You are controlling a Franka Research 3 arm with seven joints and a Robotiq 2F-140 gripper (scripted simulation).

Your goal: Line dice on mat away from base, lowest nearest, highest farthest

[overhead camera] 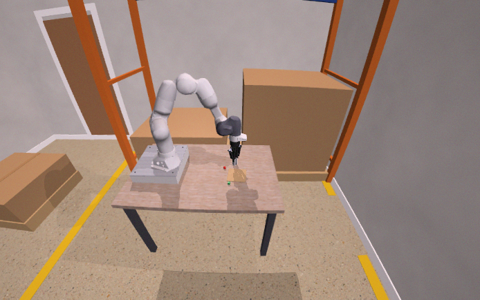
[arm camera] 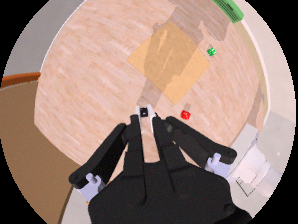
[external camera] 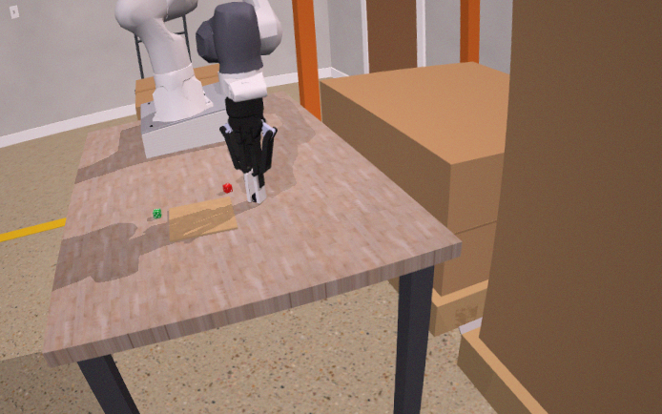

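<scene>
Now: hand 4 cm short of the tan mat, 12 cm to the left of it and 4 cm above it. Also, from my hand: green die 1 cm behind, 22 cm to the right, 3 cm below; red die 7 cm behind, 6 cm to the right, 3 cm below; black die 3 cm below.
</scene>
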